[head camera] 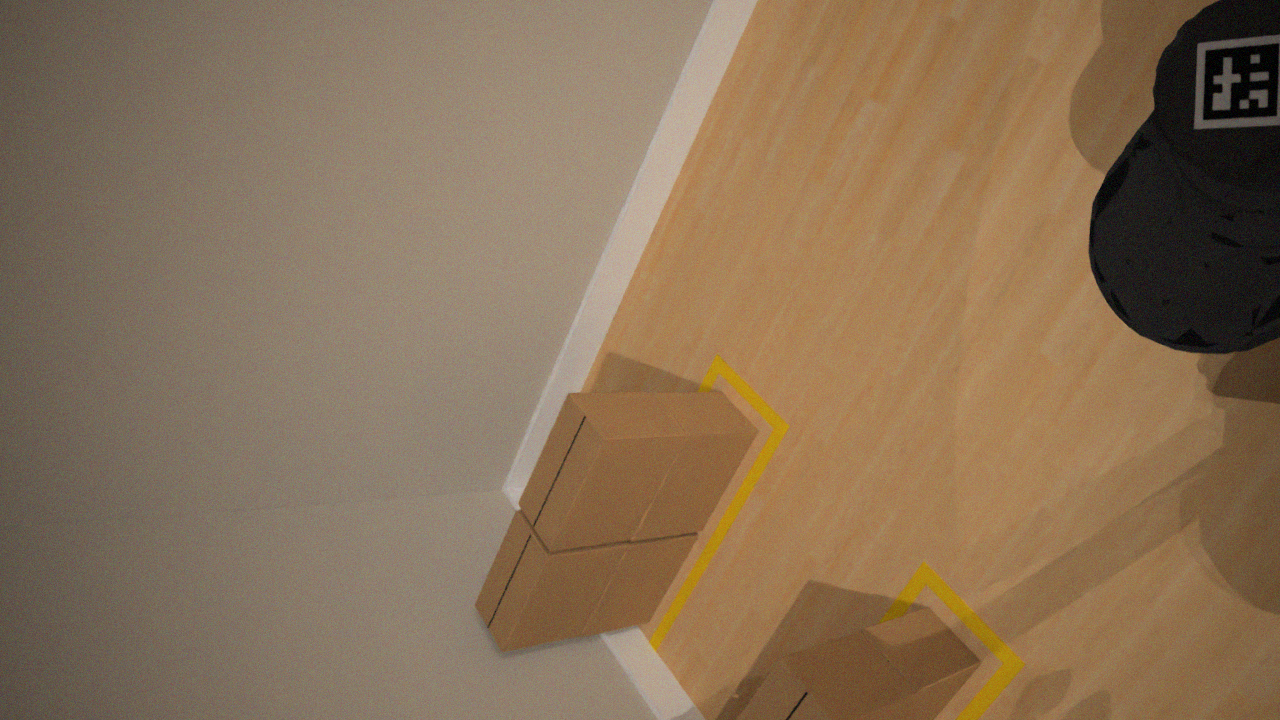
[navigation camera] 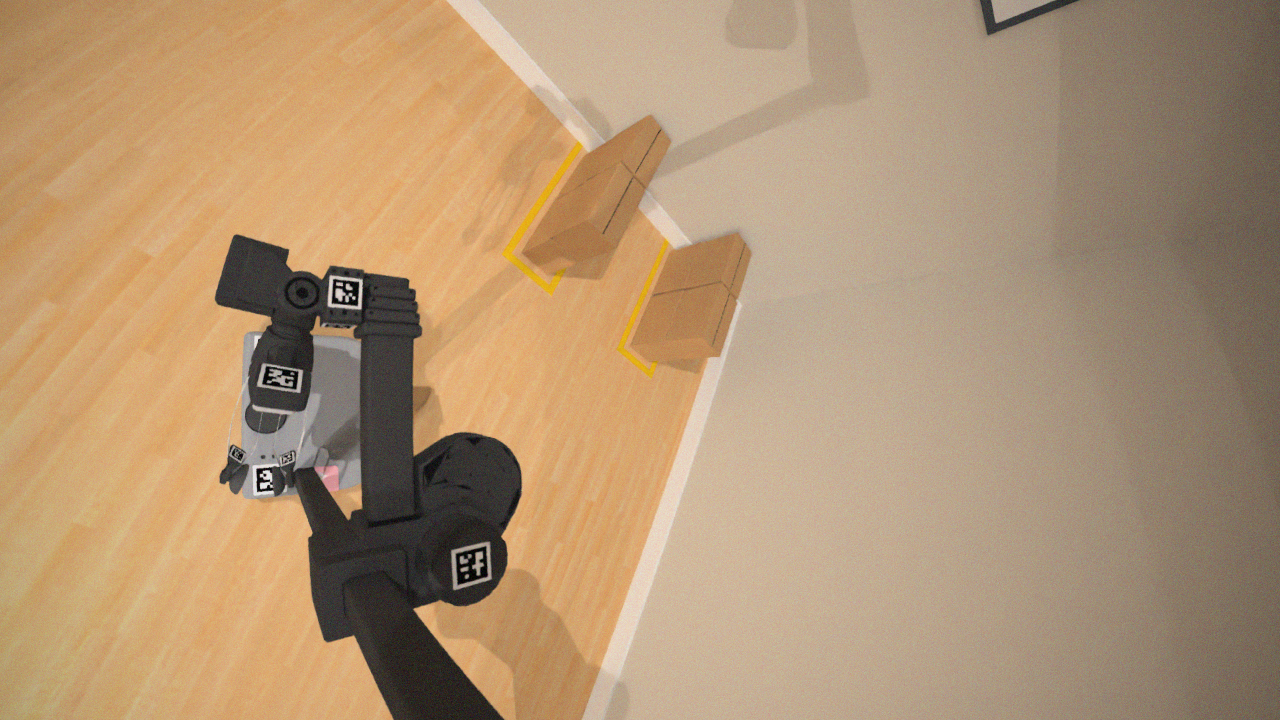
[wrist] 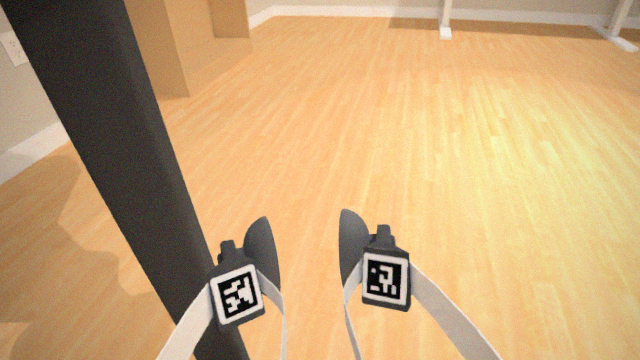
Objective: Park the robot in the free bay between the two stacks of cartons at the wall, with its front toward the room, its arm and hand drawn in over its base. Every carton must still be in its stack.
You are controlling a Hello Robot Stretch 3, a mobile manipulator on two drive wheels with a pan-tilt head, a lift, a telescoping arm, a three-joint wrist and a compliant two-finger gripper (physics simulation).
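Places are measured from the robot's base along level axes (x ahead, y left, z up), in centimetres.
Pixels of known places: gripper, fingertip midpoint: (navigation camera: 256, 491).
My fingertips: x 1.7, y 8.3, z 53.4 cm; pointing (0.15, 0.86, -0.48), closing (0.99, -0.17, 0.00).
Observation:
Behind a point stands the place of what it marks.
One stack of brown cartons (head camera: 653, 474) {z 21.1, x -121.3, y -28.8 cm} (navigation camera: 684, 308) {z 22.2, x -124.6, y -34.2 cm} stands at the wall by the room corner. The other stack (head camera: 921, 649) (navigation camera: 586, 210) stands farther along the same wall; the head camera view cuts it off. Both stacks are upright. The free bay is the strip of floor (head camera: 760, 600) {z 0.0, x -112.9, y -52.3 cm} (navigation camera: 620, 259) {z 0.0, x -112.4, y -55.8 cm} between them. The robot's grey base (navigation camera: 335, 385) {z 16.0, x -12.8, y -6.0 cm} is out on the floor, apart from the bay and the stacks. The arm (navigation camera: 387, 420) {z 77.2, x -10.2, y -2.0 cm} is drawn in and the wrist is folded back over the base. My gripper (navigation camera: 259, 477) {z 53.4, x 1.7, y 8.3 cm} (wrist: 306, 240) {z 53.4, x 1.7, y 8.3 cm} is open and empty, over the base's edge.
Yellow floor lines (head camera: 721, 537) (navigation camera: 544, 198) run around the stacks. A long wall (head camera: 313, 223) {z 70.2, x -154.4, y 9.9 cm} (navigation camera: 895, 537) {z 92.0, x -136.1, y 41.2 cm} runs beside the robot to the corner. In the wrist view, a light brown box-like piece (wrist: 190, 50) stands behind the dark mast (wrist: 125, 150), and white legs (wrist: 445, 22) stand far off.

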